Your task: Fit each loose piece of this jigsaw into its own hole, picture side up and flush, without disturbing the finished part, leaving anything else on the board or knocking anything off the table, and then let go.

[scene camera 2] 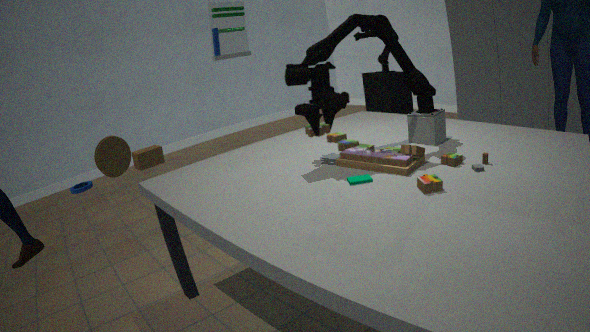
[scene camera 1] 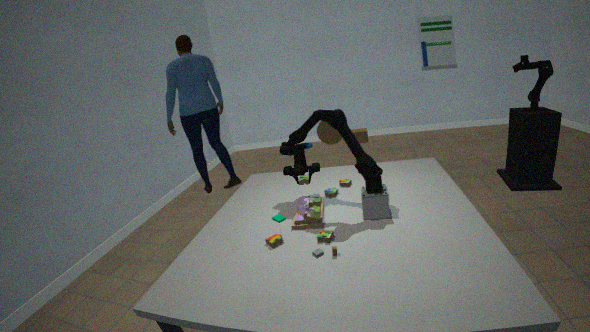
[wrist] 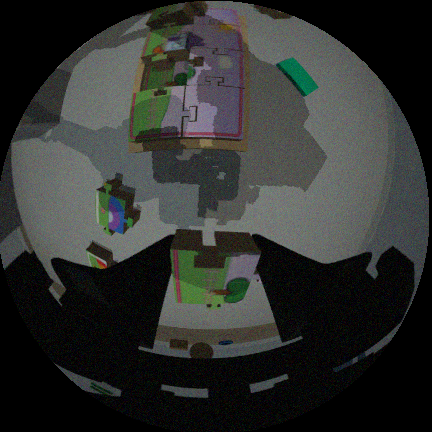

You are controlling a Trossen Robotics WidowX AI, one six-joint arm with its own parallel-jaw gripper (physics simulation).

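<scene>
My gripper (scene camera 1: 303, 179) (scene camera 2: 318, 131) is shut on a jigsaw piece (wrist: 215, 275) with green ground, a pink edge strip and a dark green tree. It holds the piece picture side up above the table, past one end of the jigsaw board (scene camera 1: 307, 227) (scene camera 2: 375, 167) (wrist: 190, 146). The board's purple and green pieces lie together. On its green side, a dark recess (wrist: 154, 75) shows between pieces. At the board's far end in the wrist view, a brown-sided block (wrist: 167, 18) (scene camera 2: 414, 149) stands raised above the picture; its exact seating is unclear.
Loose pieces lie around the board: a rainbow one (scene camera 1: 331, 192) (scene camera 2: 348, 145) (wrist: 114, 215), another (scene camera 1: 345, 182) (scene camera 2: 336, 137) behind it, and two others (scene camera 1: 325, 236) (scene camera 1: 274, 240). A green tile (scene camera 1: 279, 218) (scene camera 2: 359, 179) (wrist: 297, 76), a grey block (scene camera 1: 318, 253) and a brown block (scene camera 1: 334, 251) lie nearby.
</scene>
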